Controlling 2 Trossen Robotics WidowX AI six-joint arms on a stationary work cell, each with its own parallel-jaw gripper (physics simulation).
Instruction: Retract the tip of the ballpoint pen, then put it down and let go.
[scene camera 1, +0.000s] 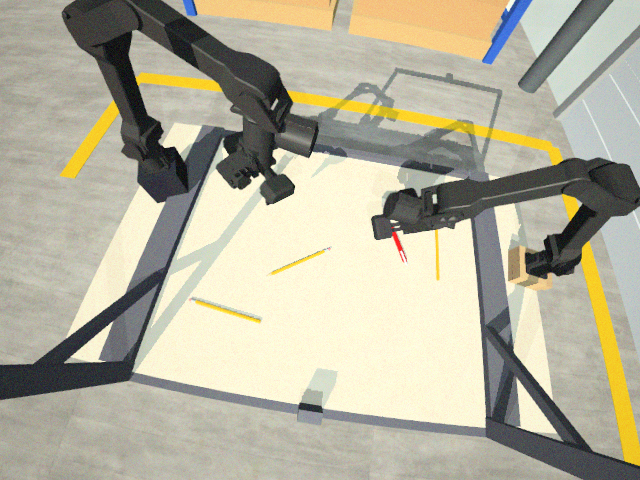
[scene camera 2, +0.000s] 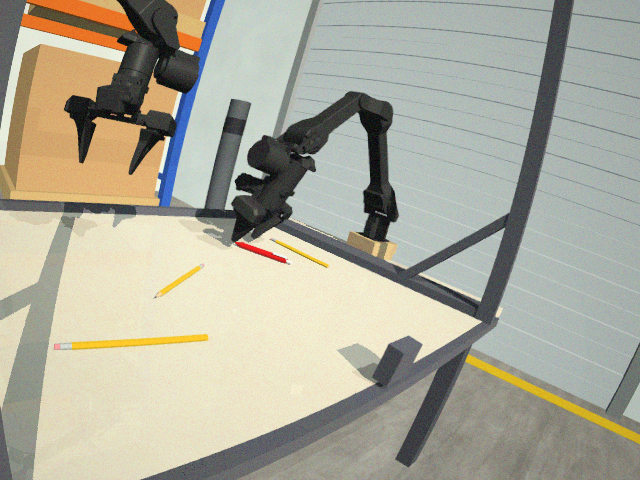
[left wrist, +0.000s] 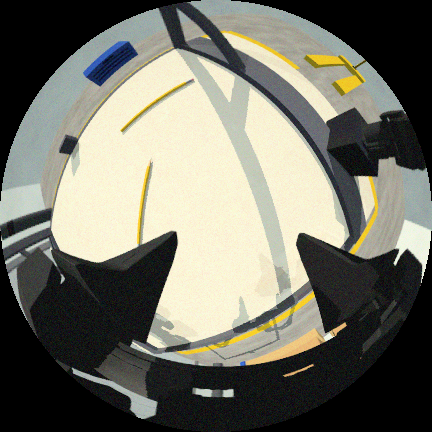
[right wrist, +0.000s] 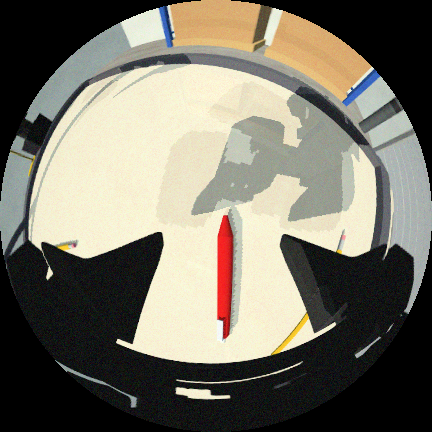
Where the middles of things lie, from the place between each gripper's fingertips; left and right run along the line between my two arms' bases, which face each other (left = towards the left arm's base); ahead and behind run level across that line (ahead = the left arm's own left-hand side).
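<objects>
My left gripper is 140 mm above the red ballpoint pen (right wrist: 224, 237), 380 mm to the left of it and 30 mm short of it. Counting from this left hand, I find the grey block (scene camera 2: 399, 356) 120 mm below, 240 mm to the right and 430 mm behind, while the wooden block (scene camera 1: 517, 274) is also 120 mm below, but 770 mm to the right and 40 mm ahead.
As for my right gripper, it is 10 mm above the pen, 20 mm to the left of it and 40 mm past it. The grey block is 10 mm above my right hand, 120 mm to the left of it and 500 mm behind it; the wooden block is 410 mm to the right of that hand and 30 mm behind it.
</objects>
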